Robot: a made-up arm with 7 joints.
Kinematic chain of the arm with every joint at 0, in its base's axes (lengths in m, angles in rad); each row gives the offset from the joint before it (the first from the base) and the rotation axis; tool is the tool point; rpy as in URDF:
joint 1: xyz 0 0 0.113 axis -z
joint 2: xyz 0 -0.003 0.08 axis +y
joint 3: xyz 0 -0.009 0.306 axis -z
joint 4: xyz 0 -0.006 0.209 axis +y
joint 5: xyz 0 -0.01 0.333 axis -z
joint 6: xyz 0 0 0.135 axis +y
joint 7: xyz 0 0 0.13 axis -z
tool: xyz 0 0 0 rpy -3.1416 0 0
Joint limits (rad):
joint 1: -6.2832..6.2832
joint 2: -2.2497..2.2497
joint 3: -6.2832..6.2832
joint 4: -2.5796..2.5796
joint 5: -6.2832..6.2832
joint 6: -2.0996..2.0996
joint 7: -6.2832..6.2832
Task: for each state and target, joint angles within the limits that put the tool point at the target. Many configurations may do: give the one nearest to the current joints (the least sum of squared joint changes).
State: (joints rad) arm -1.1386 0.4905 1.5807 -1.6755 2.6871 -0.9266 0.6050
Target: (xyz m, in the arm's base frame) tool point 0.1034 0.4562 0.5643
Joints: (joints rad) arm -0.5454 -0.0600 2.2320 -2.0883 2.4885 -1.2817 0.6050
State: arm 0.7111 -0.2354 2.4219 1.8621 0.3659 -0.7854 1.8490
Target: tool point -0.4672 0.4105 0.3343
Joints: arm 1.0889 -0.3510 2.7606 2.0451 0.3224 -0.7468 1.8490
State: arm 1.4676 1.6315 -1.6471 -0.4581 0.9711 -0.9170 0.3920
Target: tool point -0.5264 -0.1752 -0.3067
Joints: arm 1.7600 2.1850 -2.1804 -1.4186 0.7462 -1.1219 0.3920
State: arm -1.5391 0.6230 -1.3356 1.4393 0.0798 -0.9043 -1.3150
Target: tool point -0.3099 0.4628 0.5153
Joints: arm -1.1145 0.3188 -1.2620 2.0230 0.0854 -1.1482 -1.3150
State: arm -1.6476 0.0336 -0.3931 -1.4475 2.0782 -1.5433 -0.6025
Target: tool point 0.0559 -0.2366 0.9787
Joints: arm -1.6054 0.2814 -0.2969 -1.3313 2.0922 -1.5805 -0.6025
